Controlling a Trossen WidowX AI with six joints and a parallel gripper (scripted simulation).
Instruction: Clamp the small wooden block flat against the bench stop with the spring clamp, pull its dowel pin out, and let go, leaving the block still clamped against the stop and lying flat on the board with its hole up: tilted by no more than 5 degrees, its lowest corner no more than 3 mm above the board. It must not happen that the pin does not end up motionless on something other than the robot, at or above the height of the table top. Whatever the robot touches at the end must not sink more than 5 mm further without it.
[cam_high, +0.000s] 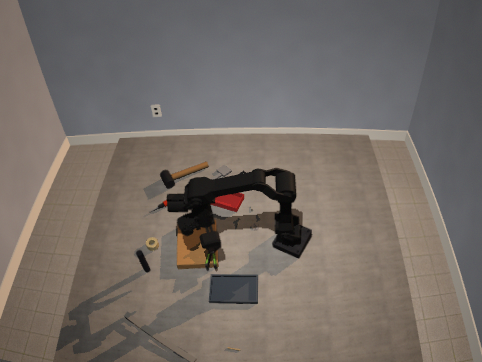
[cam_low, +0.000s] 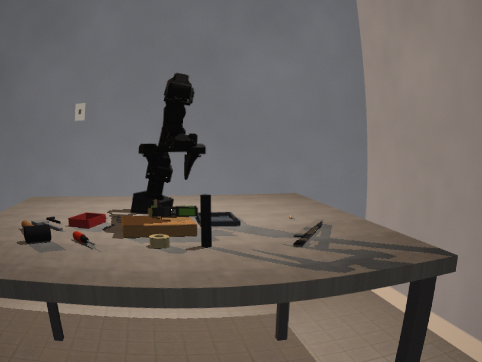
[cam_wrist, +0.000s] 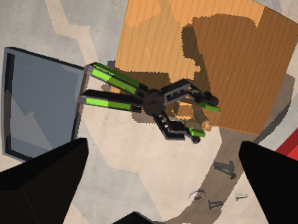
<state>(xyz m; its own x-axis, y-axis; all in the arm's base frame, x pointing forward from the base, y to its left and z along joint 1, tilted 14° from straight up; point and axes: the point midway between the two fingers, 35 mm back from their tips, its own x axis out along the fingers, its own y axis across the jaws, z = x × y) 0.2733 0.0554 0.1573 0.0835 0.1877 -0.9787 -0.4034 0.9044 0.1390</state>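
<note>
The dowel pin lies 120 mm below my hand, 50 mm to the right of it and 10 mm ahead of it. The rest, counted from my hand: wooden board (150 mm below, 60 mm ahead, 40 mm to the right); then bench stop (130 mm below, 50 mm to the right); then small wooden block (130 mm below, 50 mm to the right, 10 mm ahead).
</note>
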